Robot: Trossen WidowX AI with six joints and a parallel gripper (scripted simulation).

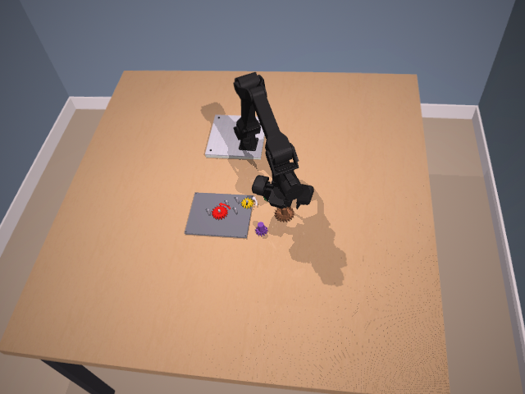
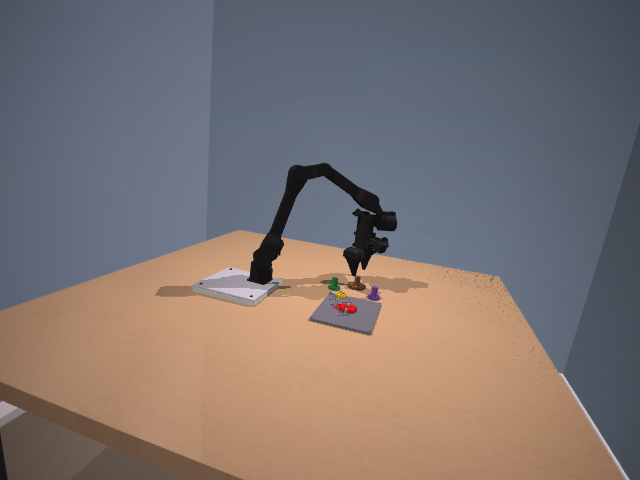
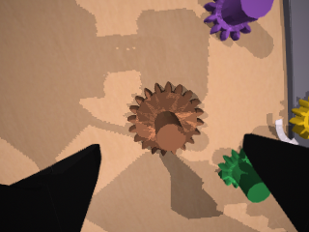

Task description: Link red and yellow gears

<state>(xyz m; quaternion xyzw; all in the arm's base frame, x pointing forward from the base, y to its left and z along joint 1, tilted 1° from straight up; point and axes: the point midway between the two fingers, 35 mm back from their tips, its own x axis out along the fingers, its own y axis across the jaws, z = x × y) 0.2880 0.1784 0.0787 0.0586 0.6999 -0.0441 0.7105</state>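
My gripper tip is 40 mm above the large brown gear. Also, from my gripper tip: yellow gear: 130 mm to the right, 40 mm below, 20 mm behind; then green gear: 70 mm behind, 60 mm to the right, 40 mm below; then purple gear: 70 mm ahead, 60 mm to the right, 40 mm below.
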